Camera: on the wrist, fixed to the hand. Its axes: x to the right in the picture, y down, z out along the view.
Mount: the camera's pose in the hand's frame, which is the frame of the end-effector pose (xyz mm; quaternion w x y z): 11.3 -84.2 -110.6 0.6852 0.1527 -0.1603 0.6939
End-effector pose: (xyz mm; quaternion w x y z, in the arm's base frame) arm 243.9 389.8 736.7 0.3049 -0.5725 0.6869 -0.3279
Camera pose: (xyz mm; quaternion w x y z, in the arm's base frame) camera 203.6 379.0 869.8 0.6340 0.0784 0.7689 -0.0262
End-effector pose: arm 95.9 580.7 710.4 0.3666 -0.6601 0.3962 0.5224
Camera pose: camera 217.9 514.9 725.7 0.0530 -0.0377 0.7505 0.6576
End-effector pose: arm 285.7 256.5 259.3 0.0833 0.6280 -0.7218 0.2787
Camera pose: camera 338.3 298.1 381.6 0.3479 0.0132 0.9011 -0.2583
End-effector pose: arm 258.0 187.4 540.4 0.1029 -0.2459 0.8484 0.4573
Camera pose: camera 296.9 53.5 536.8 0.0733 -0.5092 -0.8053 -0.2946
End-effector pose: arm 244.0 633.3 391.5 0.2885 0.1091 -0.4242 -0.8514
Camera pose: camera 248.9 593.7 257.9 0.7038 -0.3120 -0.5426 -0.3359
